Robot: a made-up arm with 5 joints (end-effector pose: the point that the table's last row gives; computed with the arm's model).
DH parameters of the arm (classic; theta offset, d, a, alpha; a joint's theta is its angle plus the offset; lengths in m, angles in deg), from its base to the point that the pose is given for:
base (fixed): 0 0.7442 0.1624 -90
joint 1: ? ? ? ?
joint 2: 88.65 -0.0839 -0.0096 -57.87
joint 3: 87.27 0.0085 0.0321 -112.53
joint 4: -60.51 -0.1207 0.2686 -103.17
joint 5: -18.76 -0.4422 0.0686 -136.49
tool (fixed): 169.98 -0.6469 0 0
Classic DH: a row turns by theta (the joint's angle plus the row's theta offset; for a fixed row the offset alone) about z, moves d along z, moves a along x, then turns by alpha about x.
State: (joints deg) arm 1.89 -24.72 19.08 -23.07 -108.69
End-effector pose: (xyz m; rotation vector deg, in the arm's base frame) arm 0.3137 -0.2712 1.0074 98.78 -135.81 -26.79
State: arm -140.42 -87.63 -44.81 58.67 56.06
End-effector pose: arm -0.5465 0.0689 0.6072 69.09 53.52 -10.19
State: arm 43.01 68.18 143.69 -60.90 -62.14
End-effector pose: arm 0.3464 -0.0829 0.6303 -28.24 -3.21 57.30
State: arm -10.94 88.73 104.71 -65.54 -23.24
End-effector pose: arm 0.2607 -0.2335 0.6871 -35.68 -68.21 1.87
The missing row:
joint 1: 7.41 -0.0393 0.0232 -116.17
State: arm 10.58 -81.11 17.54 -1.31 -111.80
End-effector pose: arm 0.5509 -0.1128 0.7618 95.78 -62.46 -49.80
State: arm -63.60 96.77 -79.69 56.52 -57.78
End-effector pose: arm 0.1218 -0.0586 0.9367 -127.11 29.96 6.98
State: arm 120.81 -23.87 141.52 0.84 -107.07
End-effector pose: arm 0.4615 0.2101 0.8034 75.73 -50.74 36.10
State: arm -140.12 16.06 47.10 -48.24 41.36
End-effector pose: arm 0.5635 0.0859 1.0366 -10.81 -128.30 86.40
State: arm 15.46 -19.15 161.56 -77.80 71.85
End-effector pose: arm -0.0175 -0.4876 1.1774 -69.64 36.09 5.00
